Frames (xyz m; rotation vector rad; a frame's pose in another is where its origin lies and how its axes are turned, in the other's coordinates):
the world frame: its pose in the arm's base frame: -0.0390 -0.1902 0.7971 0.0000 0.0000 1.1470
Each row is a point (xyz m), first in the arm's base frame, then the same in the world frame.
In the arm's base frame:
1: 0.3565 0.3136 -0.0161
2: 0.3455 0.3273 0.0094
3: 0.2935 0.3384 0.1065
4: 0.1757 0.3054 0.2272
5: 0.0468 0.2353 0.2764
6: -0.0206 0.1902 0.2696
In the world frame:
1: 0.6219 -0.1533 -0.8132
2: 0.6298 -0.1377 -0.7877
3: 0.6186 -0.0857 -0.6906
4: 0.5400 0.0081 -0.5699
5: 0.4231 0.0968 -0.5207
6: 0.3543 0.1397 -0.5275

